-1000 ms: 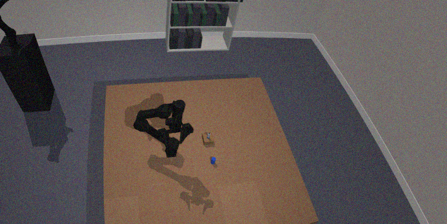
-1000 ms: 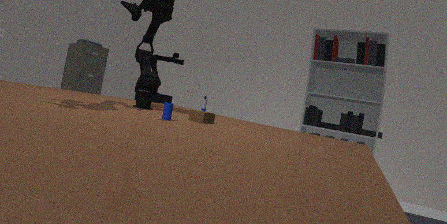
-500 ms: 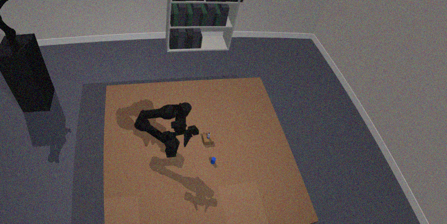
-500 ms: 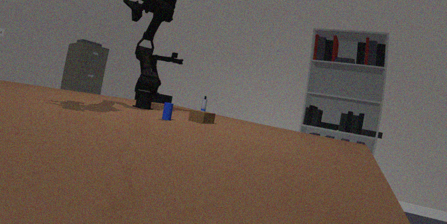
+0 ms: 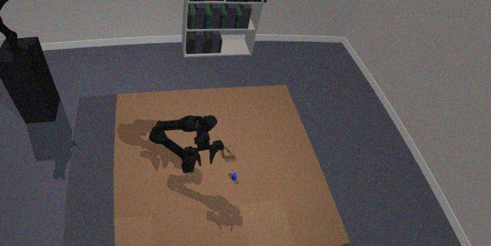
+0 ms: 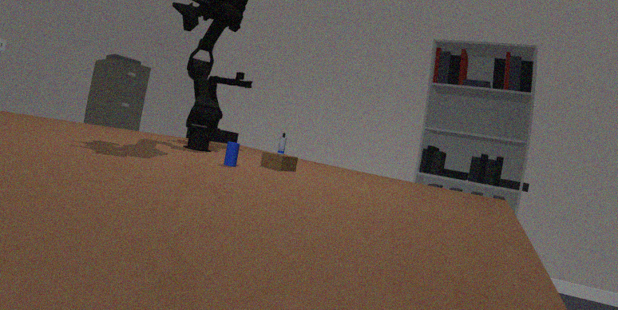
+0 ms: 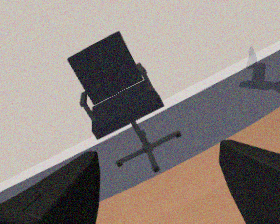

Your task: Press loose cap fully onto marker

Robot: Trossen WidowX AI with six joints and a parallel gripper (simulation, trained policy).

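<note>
Now: the blue cap 21 cm ahead of my gripper tip, 10 cm to the left of it and 35 cm below it. From my gripper tip the other things lie so: tan holder block: 21 cm ahead, 28 cm to the left, 36 cm below.
</note>
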